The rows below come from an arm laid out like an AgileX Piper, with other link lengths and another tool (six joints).
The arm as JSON. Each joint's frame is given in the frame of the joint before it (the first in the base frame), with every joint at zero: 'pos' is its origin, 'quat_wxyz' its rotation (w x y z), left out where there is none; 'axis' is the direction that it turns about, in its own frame. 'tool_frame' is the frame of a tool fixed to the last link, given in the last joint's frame.
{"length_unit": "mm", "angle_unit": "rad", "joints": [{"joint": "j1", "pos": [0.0, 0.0, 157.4], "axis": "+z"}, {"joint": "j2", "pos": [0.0, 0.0, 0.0], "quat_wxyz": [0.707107, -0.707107, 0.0, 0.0], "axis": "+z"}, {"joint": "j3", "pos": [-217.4, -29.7, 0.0], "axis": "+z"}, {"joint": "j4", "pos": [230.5, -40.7, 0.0], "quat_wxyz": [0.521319, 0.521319, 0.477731, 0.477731], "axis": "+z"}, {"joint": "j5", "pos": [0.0, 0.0, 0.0], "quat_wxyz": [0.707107, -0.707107, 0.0, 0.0], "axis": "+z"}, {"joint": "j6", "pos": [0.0, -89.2, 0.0], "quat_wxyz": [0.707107, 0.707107, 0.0, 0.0], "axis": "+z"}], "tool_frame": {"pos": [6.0, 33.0, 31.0], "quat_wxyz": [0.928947, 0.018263, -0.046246, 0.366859]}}
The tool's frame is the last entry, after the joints.
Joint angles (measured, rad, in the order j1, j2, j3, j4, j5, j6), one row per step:
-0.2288 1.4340 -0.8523 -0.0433 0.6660 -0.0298
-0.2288 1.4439 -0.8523 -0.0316 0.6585 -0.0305
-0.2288 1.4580 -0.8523 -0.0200 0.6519 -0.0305
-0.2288 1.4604 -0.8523 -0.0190 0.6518 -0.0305
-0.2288 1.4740 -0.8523 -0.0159 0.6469 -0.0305
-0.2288 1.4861 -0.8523 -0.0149 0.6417 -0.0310
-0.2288 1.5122 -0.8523 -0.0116 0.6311 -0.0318
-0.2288 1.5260 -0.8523 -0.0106 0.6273 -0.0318
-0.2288 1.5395 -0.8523 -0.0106 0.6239 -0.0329
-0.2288 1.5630 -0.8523 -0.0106 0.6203 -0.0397
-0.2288 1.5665 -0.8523 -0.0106 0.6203 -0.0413
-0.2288 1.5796 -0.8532 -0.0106 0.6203 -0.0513
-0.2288 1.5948 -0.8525 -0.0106 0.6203 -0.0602
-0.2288 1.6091 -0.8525 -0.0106 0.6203 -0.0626
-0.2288 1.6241 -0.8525 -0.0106 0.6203 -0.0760
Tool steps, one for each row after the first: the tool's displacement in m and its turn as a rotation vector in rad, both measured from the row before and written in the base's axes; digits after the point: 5 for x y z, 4 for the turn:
0.00130 0.00069 -0.00193 0.0104 0.0001 -0.0047
0.00124 0.00068 -0.00305 0.0116 0.0050 -0.0055
0.00006 0.00007 -0.00059 0.0014 0.0020 -0.0005
0.00072 0.00009 -0.00323 0.0046 0.0079 -0.0015
0.00062 -0.00006 -0.00291 0.0023 0.0066 0.0000
0.00121 -0.00001 -0.00630 0.0060 0.0145 -0.0009
0.00036 0.00000 -0.00343 0.0031 0.0095 -0.0005
0.00021 -0.00005 -0.00341 0.0019 0.0099 0.0011
-0.00016 -0.00001 -0.00608 0.0024 0.0199 0.0064
-0.00012 0.00001 -0.00093 0.0003 0.0035 0.0015
-0.00038 0.00001 -0.00331 -0.0003 0.0126 0.0095
-0.00082 0.00012 -0.00419 0.0010 0.0161 0.0085
-0.00048 0.00009 -0.00373 0.0026 0.0141 0.0023
-0.00091 0.00009 -0.00399 -0.0001 0.0155 0.0129

